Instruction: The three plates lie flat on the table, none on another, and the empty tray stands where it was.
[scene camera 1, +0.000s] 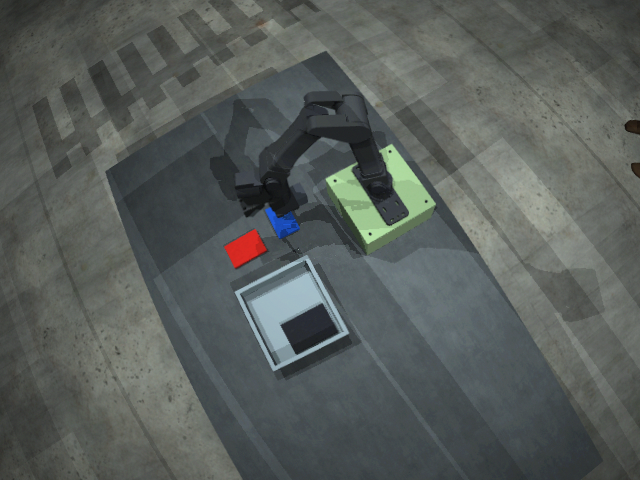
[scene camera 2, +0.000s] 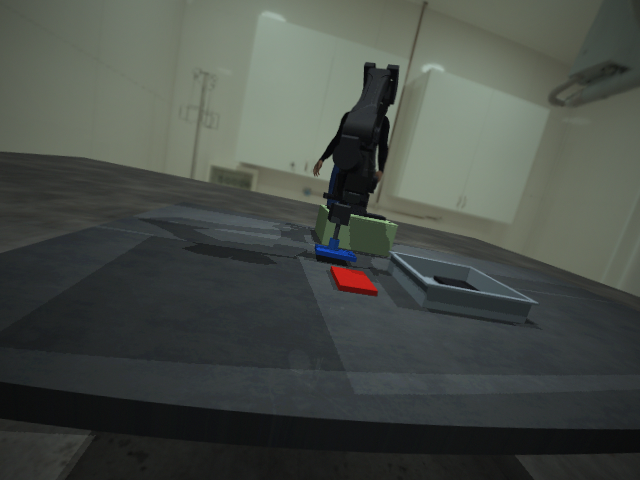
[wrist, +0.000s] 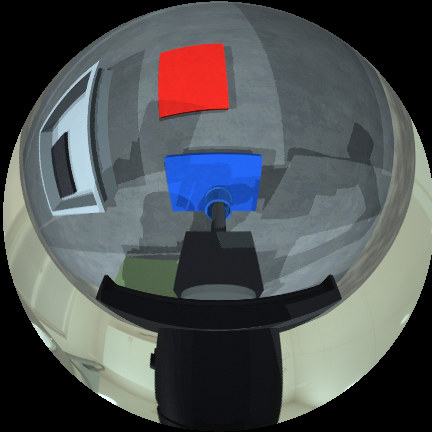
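The blue plate hangs roughly level on my suction cup, low over the table between the red plate and the green base. A dark shadow lies under it, and it looks a little apart from the table top. In scene camera 1 the arm hides the cup and part of this plate. The red plate lies flat on the table. The black plate lies in a corner of the light grey tray.
The green base block carries the arm and stands close behind the blue plate. The tray's raised walls stand beside the red and blue plates. A person stands behind the arm, away from the table.
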